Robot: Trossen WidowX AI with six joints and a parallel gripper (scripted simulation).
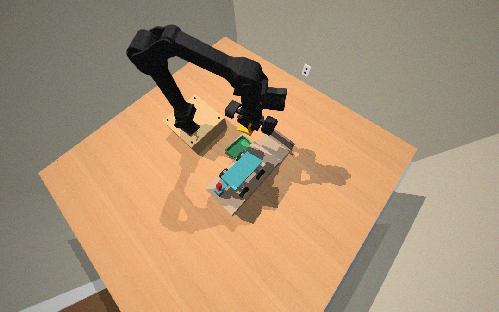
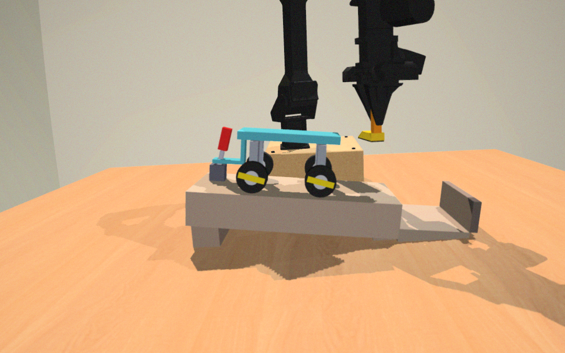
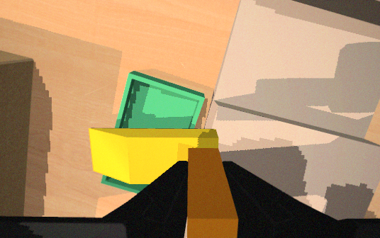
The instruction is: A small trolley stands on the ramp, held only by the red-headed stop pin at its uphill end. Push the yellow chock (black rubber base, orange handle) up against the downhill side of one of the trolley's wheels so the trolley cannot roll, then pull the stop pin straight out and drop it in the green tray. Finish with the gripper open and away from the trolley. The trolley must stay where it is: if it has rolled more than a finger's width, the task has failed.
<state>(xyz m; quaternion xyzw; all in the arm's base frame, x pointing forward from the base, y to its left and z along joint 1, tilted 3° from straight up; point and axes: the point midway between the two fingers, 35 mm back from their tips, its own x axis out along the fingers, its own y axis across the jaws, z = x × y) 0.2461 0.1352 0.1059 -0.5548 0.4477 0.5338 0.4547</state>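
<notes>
The yellow chock is 20 mm behind my gripper tip, 10 mm to the right of it and 10 mm below it. The rest, counted from my gripper tip: trolley: 80 mm ahead, 160 mm to the right, 40 mm below; dark end wall: 90 mm ahead, 110 mm to the left, 120 mm below; green tray: 40 mm behind, 50 mm to the right, 160 mm below.
</notes>
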